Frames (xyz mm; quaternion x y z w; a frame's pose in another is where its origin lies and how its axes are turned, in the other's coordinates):
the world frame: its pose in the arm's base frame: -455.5 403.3 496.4 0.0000 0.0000 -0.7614 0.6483
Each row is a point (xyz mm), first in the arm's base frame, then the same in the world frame.
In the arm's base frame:
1: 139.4 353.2 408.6
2: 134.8 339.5 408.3
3: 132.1 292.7 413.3
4: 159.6 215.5 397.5
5: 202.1 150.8 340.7
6: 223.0 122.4 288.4
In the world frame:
1: -45.4 595.3 -87.8
2: -31.1 592.9 -88.1
3: 15.5 597.7 -83.1
4: 87.3 637.2 -98.9
5: 144.4 689.4 -155.7
6: 169.1 714.6 -208.0

